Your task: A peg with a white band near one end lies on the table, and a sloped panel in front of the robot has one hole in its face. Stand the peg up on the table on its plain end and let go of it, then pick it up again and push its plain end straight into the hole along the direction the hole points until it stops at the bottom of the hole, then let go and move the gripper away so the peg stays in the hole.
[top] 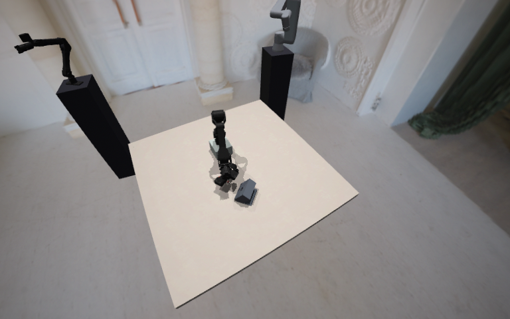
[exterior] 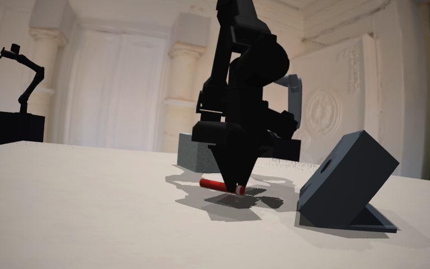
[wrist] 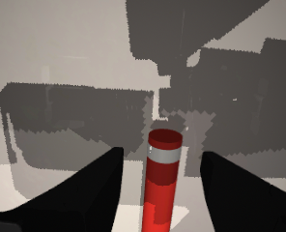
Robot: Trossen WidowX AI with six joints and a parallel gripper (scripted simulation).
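The red peg lies 10 mm to the right of my gripper tip and 10 mm behind it. The rest, counted from my gripper tip: dark sloped panel (140 mm ahead, 80 mm to the left, 40 mm above); then panel foot (160 mm ahead, 100 mm to the left).
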